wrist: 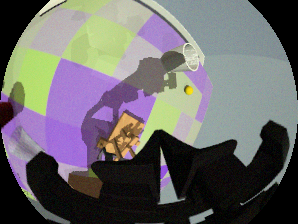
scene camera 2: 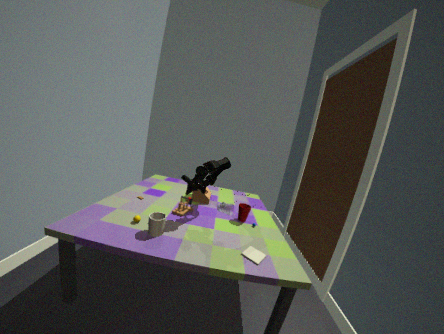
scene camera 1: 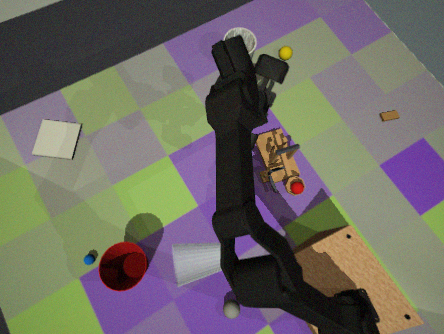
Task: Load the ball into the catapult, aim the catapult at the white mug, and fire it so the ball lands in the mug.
Labels:
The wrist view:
gripper
wooden catapult
white cup
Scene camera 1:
gripper
wooden catapult
white cup
white card

